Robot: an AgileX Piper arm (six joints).
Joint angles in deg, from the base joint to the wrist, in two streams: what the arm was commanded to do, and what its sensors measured. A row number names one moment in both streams.
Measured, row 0:
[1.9 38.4 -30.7 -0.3 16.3 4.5]
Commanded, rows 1 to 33:
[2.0 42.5 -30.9 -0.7 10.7 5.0]
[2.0 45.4 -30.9 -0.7 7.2 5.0]
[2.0 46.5 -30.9 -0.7 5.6 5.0]
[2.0 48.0 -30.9 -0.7 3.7 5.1]
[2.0 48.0 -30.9 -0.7 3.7 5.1]
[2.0 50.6 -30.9 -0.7 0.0 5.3]
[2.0 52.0 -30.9 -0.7 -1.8 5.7]
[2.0 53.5 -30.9 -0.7 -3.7 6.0]
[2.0 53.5 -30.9 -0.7 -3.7 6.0]
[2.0 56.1 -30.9 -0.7 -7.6 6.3]
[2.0 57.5 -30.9 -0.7 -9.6 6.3]
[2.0 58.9 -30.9 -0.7 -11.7 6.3]
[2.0 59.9 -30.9 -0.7 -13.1 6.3]
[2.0 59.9 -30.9 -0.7 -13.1 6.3]
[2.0 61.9 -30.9 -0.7 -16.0 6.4]
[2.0 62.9 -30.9 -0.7 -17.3 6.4]
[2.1 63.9 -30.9 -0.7 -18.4 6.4]
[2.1 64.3 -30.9 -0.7 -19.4 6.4]
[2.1 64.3 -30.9 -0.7 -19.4 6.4]
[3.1 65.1 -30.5 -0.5 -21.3 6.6]
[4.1 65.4 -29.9 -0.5 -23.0 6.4]
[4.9 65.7 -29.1 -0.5 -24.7 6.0]
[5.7 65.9 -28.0 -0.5 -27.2 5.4]
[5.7 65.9 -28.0 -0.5 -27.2 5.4]
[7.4 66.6 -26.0 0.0 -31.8 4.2]
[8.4 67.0 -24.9 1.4 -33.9 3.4]
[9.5 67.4 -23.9 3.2 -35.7 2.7]
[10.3 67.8 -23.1 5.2 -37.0 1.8]
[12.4 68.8 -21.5 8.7 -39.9 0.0]
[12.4 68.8 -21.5 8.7 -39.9 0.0]
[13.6 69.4 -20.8 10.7 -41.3 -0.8]
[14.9 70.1 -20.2 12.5 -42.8 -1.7]
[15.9 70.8 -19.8 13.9 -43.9 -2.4]
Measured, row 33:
[13.2 69.5 -21.1 9.1 -39.1 0.5]
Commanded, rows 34 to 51:
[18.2 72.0 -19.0 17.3 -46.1 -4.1]
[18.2 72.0 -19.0 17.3 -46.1 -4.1]
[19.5 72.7 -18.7 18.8 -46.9 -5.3]
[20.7 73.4 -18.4 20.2 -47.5 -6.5]
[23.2 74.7 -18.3 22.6 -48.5 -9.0]
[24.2 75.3 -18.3 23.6 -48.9 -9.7]
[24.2 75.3 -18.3 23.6 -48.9 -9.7]
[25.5 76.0 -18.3 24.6 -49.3 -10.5]
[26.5 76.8 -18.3 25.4 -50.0 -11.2]
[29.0 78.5 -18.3 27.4 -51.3 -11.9]
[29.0 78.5 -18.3 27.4 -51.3 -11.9]
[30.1 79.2 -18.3 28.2 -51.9 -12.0]
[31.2 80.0 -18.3 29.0 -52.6 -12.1]
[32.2 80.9 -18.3 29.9 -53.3 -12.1]
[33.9 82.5 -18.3 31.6 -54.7 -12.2]
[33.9 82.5 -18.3 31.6 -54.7 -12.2]
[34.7 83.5 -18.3 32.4 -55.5 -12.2]
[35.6 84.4 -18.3 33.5 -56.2 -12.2]
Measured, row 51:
[33.5 82.5 -18.4 30.8 -53.6 -11.2]
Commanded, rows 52 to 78:
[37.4 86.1 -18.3 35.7 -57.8 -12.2]
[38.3 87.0 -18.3 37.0 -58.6 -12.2]
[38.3 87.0 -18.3 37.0 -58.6 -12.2]
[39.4 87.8 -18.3 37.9 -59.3 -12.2]
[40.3 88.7 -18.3 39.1 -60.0 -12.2]
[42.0 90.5 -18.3 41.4 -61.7 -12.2]
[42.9 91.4 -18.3 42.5 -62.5 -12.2]
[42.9 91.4 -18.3 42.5 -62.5 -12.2]
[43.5 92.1 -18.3 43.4 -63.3 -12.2]
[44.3 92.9 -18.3 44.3 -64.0 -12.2]
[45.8 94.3 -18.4 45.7 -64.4 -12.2]
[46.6 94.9 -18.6 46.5 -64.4 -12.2]
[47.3 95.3 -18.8 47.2 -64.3 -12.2]
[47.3 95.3 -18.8 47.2 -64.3 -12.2]
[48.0 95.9 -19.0 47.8 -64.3 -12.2]
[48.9 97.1 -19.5 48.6 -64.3 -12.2]
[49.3 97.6 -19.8 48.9 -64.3 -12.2]
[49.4 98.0 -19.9 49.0 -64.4 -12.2]
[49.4 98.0 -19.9 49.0 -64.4 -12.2]
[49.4 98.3 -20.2 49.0 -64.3 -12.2]
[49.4 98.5 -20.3 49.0 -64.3 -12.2]
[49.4 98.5 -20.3 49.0 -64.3 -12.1]
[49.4 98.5 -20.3 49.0 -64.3 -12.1]
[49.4 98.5 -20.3 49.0 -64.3 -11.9]
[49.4 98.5 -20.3 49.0 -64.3 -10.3]
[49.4 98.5 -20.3 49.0 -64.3 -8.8]
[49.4 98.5 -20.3 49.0 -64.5 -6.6]
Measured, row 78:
[49.2 98.5 -19.8 48.9 -63.9 -10.5]
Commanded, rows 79 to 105:
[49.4 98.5 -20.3 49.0 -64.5 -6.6]
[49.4 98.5 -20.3 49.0 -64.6 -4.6]
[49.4 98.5 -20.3 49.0 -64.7 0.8]
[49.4 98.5 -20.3 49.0 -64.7 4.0]
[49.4 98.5 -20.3 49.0 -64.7 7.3]
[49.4 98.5 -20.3 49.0 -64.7 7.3]
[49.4 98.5 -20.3 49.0 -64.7 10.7]
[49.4 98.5 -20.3 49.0 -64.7 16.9]
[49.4 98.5 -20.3 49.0 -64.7 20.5]
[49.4 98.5 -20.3 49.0 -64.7 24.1]
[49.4 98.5 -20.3 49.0 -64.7 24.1]
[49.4 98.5 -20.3 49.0 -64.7 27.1]
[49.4 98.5 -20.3 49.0 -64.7 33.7]
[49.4 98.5 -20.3 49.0 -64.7 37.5]
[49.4 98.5 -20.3 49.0 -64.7 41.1]
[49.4 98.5 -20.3 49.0 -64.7 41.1]
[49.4 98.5 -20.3 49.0 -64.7 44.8]
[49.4 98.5 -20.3 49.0 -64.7 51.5]
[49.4 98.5 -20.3 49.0 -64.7 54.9]
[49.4 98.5 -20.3 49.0 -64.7 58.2]
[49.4 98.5 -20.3 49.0 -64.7 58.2]
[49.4 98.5 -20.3 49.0 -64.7 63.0]
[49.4 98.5 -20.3 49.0 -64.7 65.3]
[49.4 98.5 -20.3 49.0 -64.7 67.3]
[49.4 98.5 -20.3 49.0 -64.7 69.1]
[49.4 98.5 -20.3 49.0 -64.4 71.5]
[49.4 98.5 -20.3 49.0 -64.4 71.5]
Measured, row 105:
[49.2 98.5 -19.8 49.3 -64.2 66.6]
